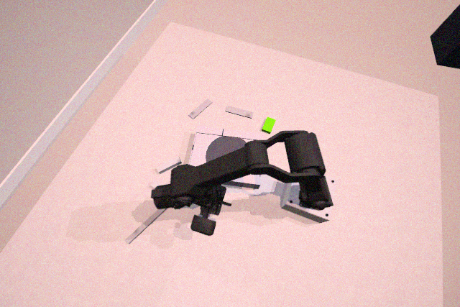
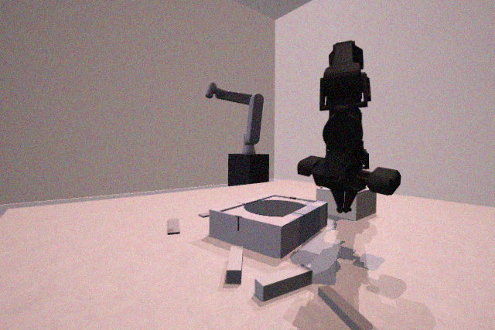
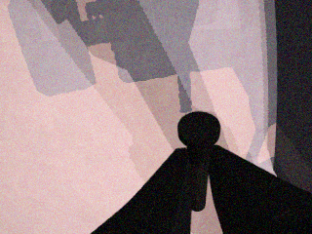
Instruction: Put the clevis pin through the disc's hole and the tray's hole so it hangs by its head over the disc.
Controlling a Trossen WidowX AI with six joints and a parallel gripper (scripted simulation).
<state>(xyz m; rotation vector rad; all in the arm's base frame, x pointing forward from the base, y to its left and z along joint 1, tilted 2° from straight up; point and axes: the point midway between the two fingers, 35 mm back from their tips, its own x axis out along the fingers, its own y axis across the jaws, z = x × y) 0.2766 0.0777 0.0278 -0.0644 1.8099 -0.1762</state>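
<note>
Right now my gripper tip is 1 cm short of the dark disc, 16 cm to the left of it and 2 cm above it. Round my gripper tip: steel pin: 1 cm behind; rimmed tray: 2 cm ahead, 17 cm to the right, 3 cm below; bar: 22 cm ahead, 11 cm to the left, 7 cm below.
</note>
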